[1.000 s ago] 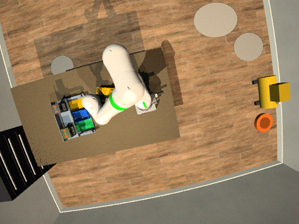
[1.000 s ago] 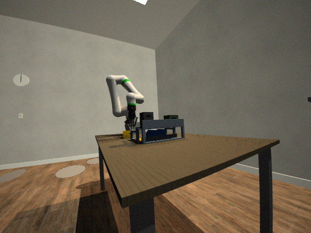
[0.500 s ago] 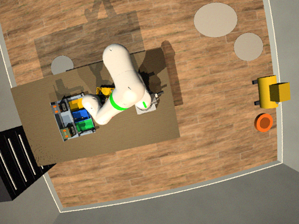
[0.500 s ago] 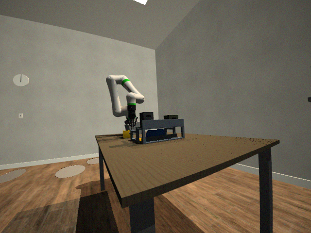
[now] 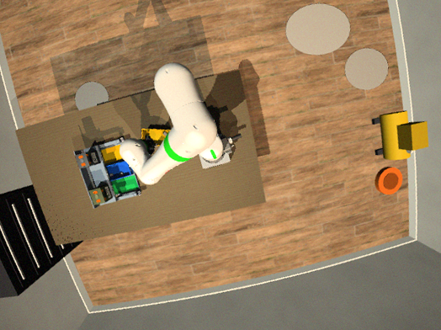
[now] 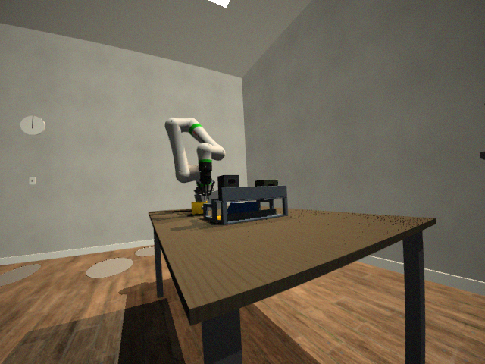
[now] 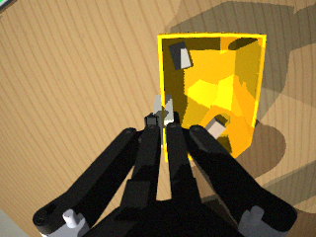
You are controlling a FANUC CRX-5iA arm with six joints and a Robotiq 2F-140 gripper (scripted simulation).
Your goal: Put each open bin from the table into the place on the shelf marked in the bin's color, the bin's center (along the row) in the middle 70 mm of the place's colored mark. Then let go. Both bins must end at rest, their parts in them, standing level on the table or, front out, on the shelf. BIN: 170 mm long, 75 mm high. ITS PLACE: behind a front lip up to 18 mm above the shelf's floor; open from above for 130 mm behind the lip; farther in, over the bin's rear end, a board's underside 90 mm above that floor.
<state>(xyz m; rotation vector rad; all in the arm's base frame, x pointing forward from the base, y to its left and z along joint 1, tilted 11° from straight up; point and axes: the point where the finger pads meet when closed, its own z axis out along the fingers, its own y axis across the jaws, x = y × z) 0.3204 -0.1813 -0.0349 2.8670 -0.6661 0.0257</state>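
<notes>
Now: the yellow bin 2 cm behind my hand, 4 cm to the right of it and 4 cm below it. Round my hand: blue bin (32 cm ahead, 5 cm to the left, 5 cm below); then blue mark (32 cm ahead, 4 cm to the left, 8 cm below); then yellow mark (30 cm ahead, 7 cm to the right, 8 cm below).
</notes>
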